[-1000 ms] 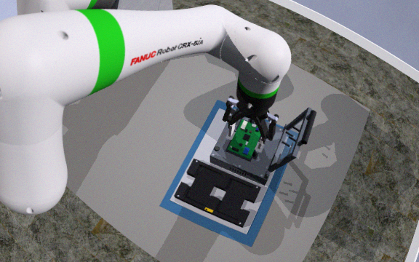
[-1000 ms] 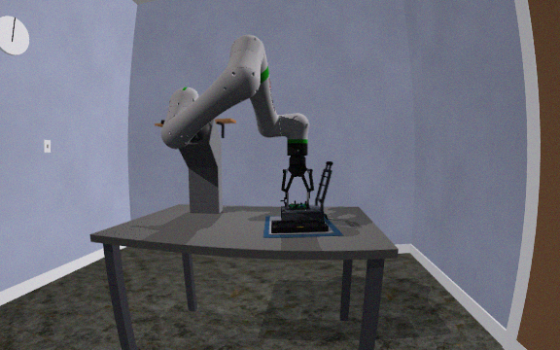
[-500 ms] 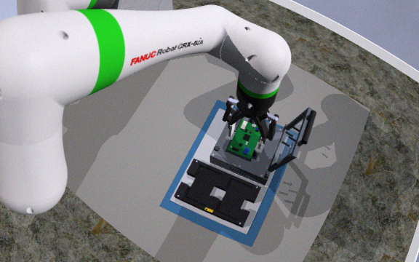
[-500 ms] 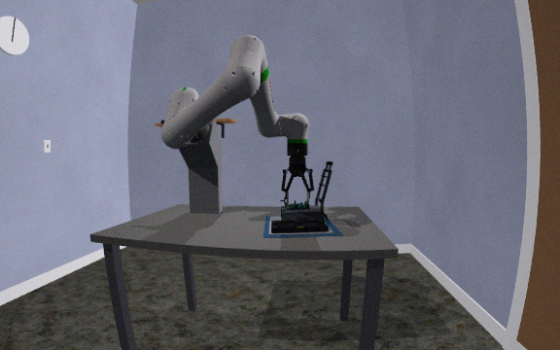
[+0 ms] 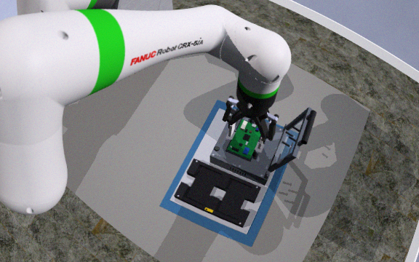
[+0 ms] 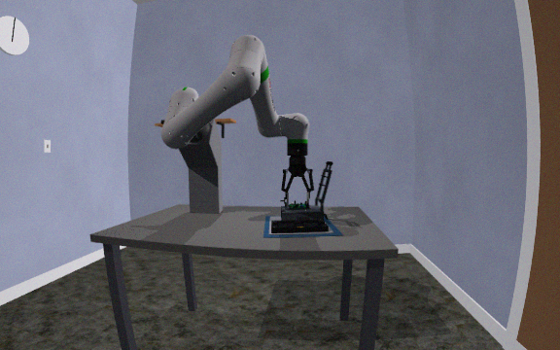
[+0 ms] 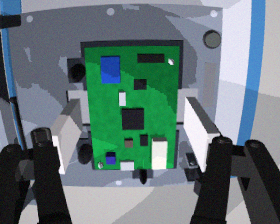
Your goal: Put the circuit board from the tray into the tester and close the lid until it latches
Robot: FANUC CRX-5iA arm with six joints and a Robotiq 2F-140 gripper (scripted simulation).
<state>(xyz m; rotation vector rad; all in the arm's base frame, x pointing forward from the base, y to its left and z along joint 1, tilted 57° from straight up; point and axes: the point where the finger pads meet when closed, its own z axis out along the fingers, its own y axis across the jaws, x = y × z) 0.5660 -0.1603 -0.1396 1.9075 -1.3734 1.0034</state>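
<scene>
Now: the green circuit board 2 cm below my hand. Also, from my hand: black latch hook: 7 cm behind, 4 cm to the left, 1 cm below; then lid: 12 cm ahead, 2 cm to the left, 9 cm above.
</scene>
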